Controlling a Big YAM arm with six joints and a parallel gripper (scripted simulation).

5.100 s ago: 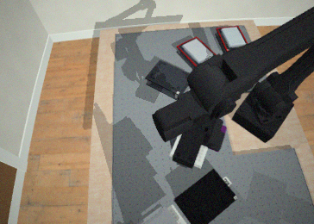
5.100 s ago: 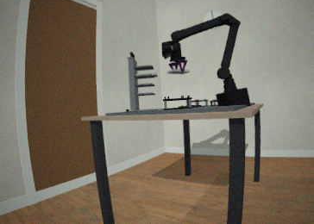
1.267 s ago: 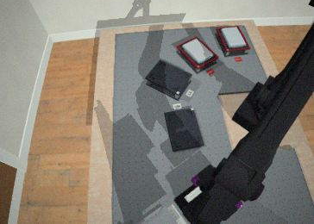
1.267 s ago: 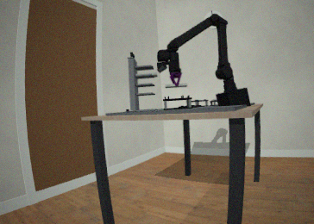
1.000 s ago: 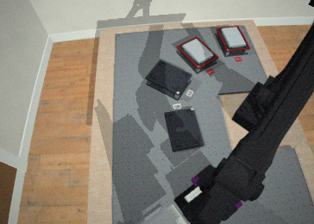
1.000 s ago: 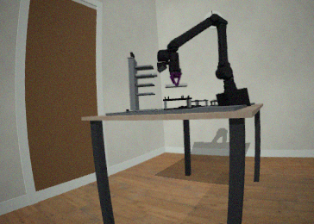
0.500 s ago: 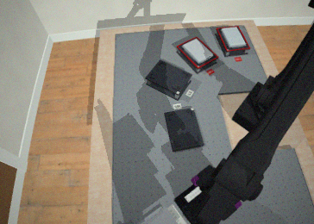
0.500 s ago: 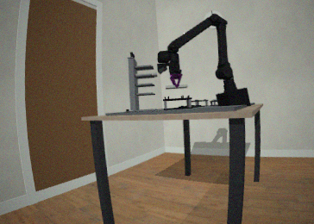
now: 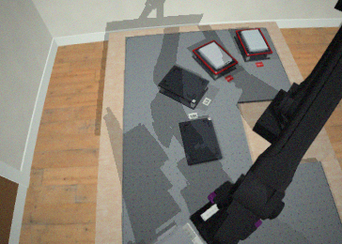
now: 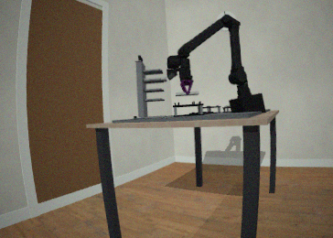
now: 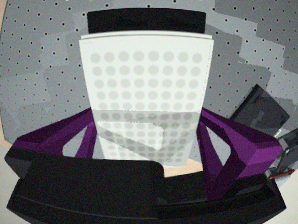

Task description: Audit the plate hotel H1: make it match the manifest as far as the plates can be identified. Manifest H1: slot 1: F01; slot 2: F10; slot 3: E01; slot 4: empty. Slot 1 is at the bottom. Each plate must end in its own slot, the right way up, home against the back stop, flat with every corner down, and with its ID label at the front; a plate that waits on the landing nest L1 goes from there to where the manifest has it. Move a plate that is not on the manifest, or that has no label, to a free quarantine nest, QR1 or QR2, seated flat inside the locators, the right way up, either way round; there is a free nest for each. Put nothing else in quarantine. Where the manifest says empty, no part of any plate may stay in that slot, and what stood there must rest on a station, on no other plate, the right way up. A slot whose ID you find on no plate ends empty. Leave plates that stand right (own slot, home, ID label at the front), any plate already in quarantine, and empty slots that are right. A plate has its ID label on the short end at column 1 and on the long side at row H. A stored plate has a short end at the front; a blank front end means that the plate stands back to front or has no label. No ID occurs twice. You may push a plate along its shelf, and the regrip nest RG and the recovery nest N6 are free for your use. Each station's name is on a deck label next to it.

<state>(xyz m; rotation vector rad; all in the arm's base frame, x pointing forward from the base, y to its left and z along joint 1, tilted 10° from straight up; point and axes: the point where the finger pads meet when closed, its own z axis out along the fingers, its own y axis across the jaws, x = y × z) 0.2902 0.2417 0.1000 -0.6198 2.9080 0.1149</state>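
The black nest is 7 cm below my hand. Also, from my hand: plate hotel 23 cm ahead, 10 cm to the left, 3 cm above; then L1 label 43 cm to the right, 12 cm below, 6 cm behind; then H1 deck label 14 cm to the left, 12 cm below, 7 cm ahead.
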